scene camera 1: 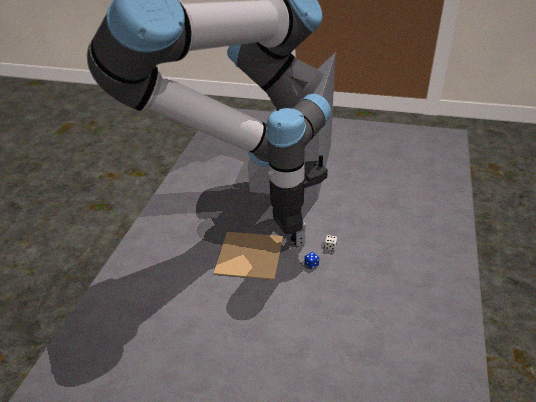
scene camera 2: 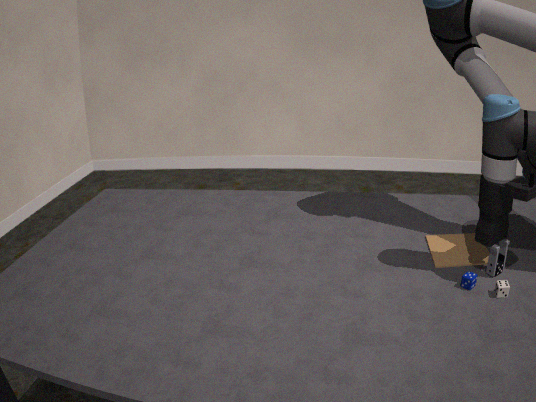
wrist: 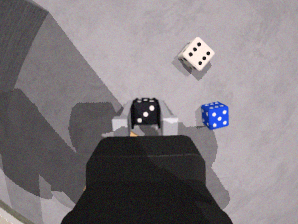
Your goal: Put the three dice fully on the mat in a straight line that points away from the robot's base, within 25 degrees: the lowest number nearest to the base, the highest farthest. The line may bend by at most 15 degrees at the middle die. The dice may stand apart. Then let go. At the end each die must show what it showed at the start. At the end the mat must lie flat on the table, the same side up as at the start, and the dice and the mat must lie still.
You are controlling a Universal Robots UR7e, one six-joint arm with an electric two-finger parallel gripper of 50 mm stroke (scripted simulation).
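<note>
There's a white die and a tan mat that I can see, and my gripper too. You'd find my gripper in scene camera 1, and it's in the wrist view as well.
</note>
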